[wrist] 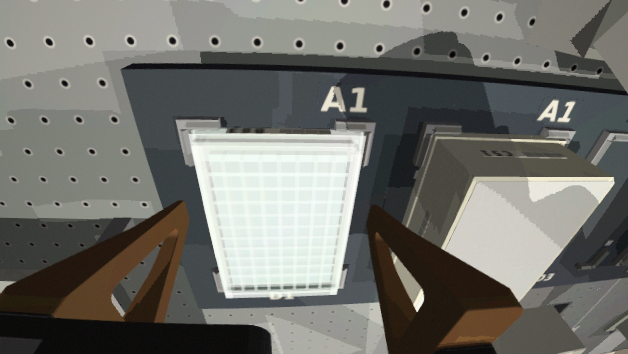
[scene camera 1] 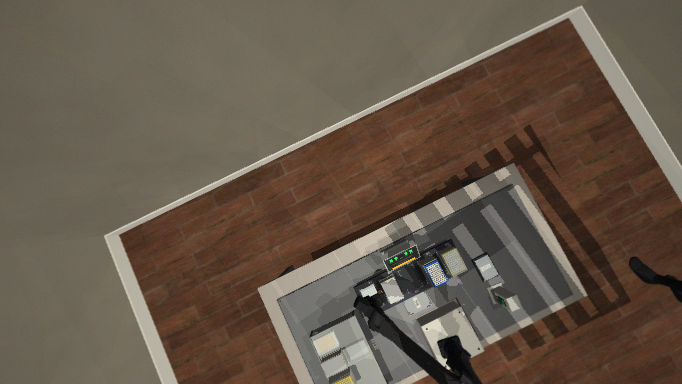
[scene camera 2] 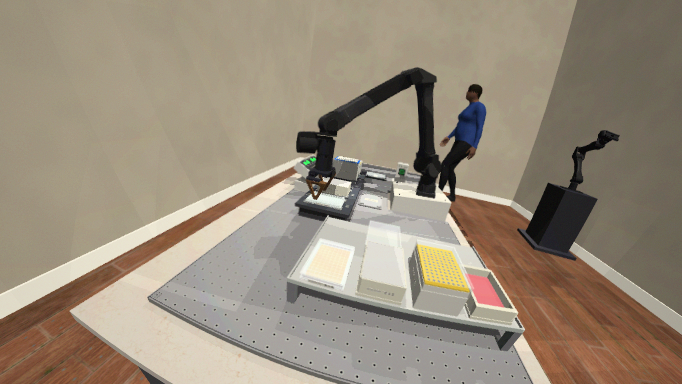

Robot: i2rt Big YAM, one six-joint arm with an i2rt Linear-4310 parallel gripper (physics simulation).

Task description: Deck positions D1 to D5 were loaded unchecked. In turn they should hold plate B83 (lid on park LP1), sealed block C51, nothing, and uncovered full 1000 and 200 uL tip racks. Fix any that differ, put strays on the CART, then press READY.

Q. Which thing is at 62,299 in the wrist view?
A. The gripper.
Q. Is the gripper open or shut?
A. Open.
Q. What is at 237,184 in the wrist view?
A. A white plate.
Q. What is the gripper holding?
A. Nothing.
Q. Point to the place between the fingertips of the gripper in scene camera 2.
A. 319,194
